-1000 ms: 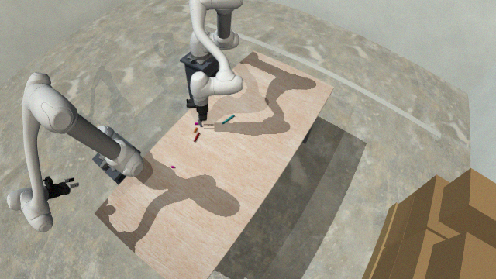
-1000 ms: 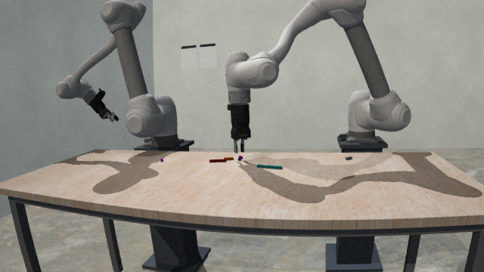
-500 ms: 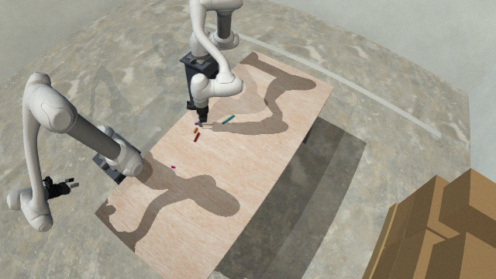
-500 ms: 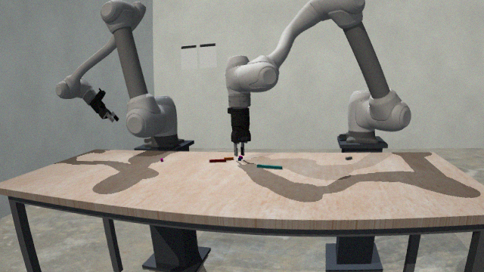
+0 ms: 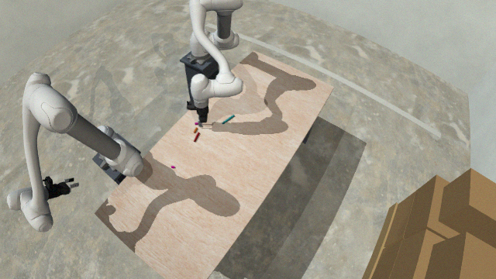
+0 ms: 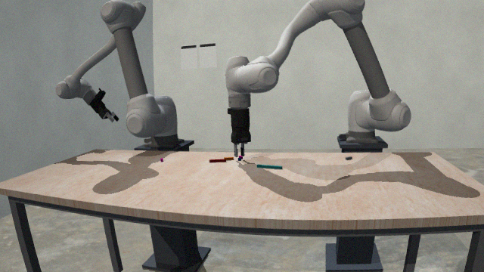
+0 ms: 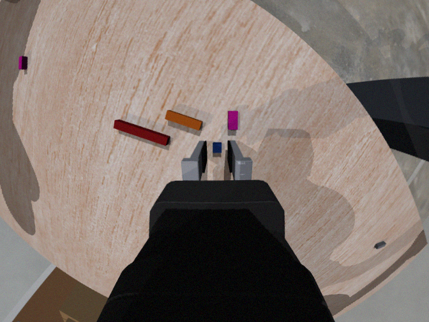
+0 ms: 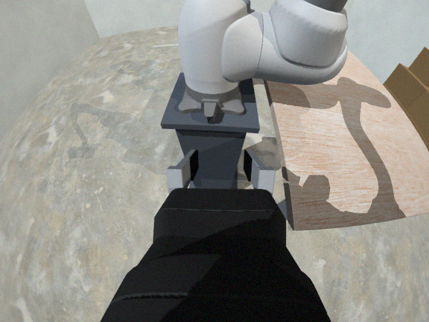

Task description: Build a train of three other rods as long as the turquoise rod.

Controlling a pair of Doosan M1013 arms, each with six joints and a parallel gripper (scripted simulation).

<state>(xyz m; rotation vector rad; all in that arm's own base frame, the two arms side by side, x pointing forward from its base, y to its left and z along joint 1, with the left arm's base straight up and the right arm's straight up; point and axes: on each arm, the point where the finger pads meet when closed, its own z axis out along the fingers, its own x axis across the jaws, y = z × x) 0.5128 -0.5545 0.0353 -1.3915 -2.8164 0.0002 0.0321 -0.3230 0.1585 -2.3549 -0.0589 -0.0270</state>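
The blue rod lies 3 cm below my left hand. Round my left hand: turquoise rod: 14 cm ahead, 13 cm to the left, 3 cm below; orange rod: 1 cm behind, 5 cm to the right, 3 cm below; red rod: 2 cm ahead, 9 cm to the right, 3 cm below.
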